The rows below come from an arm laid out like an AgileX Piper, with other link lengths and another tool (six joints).
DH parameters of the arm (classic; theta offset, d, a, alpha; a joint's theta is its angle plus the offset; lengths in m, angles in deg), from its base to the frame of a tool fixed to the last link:
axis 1: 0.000 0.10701 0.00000 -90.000
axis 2: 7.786 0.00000 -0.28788 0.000
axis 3: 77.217 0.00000 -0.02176 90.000
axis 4: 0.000 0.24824 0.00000 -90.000
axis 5: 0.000 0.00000 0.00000 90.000
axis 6: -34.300 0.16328 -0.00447 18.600
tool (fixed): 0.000 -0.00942 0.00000 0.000
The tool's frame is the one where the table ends.
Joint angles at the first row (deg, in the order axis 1, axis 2, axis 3, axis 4, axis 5, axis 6):
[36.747 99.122 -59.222 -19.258 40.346 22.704]
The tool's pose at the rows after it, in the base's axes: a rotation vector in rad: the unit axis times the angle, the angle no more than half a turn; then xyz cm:
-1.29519, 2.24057, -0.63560, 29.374, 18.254, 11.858
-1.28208, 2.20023, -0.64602, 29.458, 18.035, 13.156
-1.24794, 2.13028, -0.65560, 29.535, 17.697, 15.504
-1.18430, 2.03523, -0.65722, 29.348, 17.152, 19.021
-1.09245, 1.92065, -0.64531, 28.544, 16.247, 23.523
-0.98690, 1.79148, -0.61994, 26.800, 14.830, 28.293
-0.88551, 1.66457, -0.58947, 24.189, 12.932, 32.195
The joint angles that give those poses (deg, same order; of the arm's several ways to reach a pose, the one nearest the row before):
[36.746 98.271 -59.222 -19.834 40.564 22.718]
[36.749 96.193 -59.223 -21.167 40.715 22.729]
[36.748 92.466 -59.222 -23.209 40.570 22.858]
[36.748 86.847 -59.222 -25.513 40.131 23.091]
[36.748 79.397 -59.129 -27.596 39.345 23.239]
[36.748 70.471 -58.342 -29.255 37.876 23.114]
[36.747 60.867 -56.173 -30.620 35.769 23.020]

